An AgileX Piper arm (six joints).
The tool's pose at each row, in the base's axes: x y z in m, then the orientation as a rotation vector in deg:
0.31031, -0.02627, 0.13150, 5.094, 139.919, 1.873
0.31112, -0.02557, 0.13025, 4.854, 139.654, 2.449
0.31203, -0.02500, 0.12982, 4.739, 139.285, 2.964
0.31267, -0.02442, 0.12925, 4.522, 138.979, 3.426
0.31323, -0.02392, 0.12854, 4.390, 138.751, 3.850
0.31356, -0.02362, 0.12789, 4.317, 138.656, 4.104
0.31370, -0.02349, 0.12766, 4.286, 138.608, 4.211
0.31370, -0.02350, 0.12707, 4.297, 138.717, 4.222
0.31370, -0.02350, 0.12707, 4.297, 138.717, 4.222
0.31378, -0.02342, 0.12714, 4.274, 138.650, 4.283
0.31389, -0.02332, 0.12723, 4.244, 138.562, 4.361
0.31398, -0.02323, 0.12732, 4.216, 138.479, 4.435
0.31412, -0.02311, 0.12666, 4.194, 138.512, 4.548
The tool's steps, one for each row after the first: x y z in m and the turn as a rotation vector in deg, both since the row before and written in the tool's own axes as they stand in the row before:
0.00023, 0.00068, 0.00148, -0.489, -0.247, -0.018
-0.00037, 0.00059, 0.00092, -0.417, -0.350, 0.058
-0.00007, 0.00057, 0.00086, -0.405, -0.288, -0.030
0.00008, 0.00048, 0.00091, -0.352, -0.210, 0.020
0.00020, 0.00027, 0.00071, -0.207, -0.084, 0.017
0.00006, 0.00012, 0.00027, -0.088, -0.043, 0.007
0.00039, -0.00005, 0.00044, 0.000, 0.109, 0.011
0.00000, 0.00000, 0.00000, 0.000, 0.000, 0.000
-0.00010, 0.00009, 0.00000, -0.053, -0.064, 0.000
-0.00013, 0.00011, 0.00001, -0.068, -0.084, 0.000
-0.00012, 0.00010, 0.00000, -0.065, -0.080, 0.000
0.00034, 0.00007, 0.00059, -0.086, 0.038, 0.015

